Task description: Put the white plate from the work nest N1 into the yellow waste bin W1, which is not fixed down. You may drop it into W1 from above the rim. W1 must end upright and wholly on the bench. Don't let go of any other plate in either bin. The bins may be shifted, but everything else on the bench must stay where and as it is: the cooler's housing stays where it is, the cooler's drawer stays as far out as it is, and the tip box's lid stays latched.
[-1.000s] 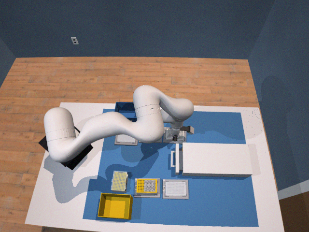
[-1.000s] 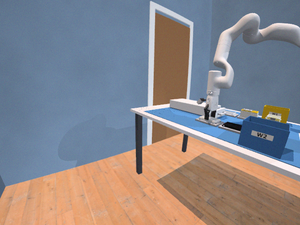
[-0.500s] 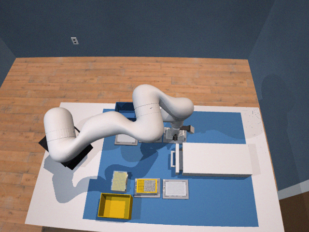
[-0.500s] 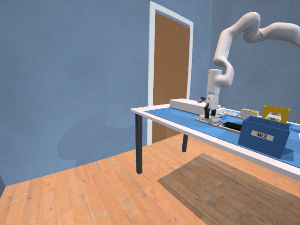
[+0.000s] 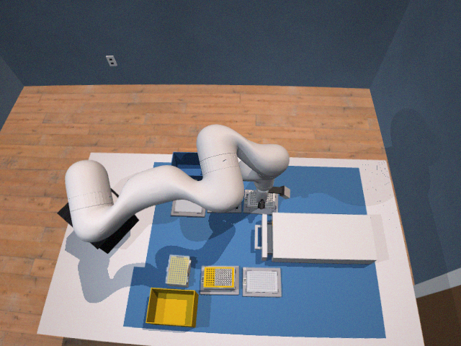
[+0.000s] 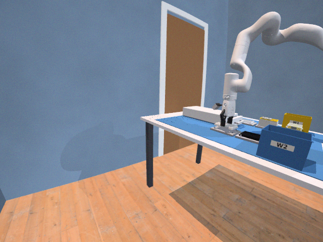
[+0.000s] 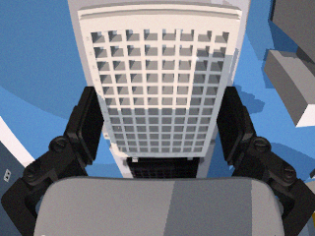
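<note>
Right now my hand is 50 mm above the grey nest. Round my hand: black plate 170 mm behind, 30 mm below, 20 mm to the right; cooler drawer 170 mm to the right, 150 mm ahead, 30 mm below; white plate 10 mm below.
</note>
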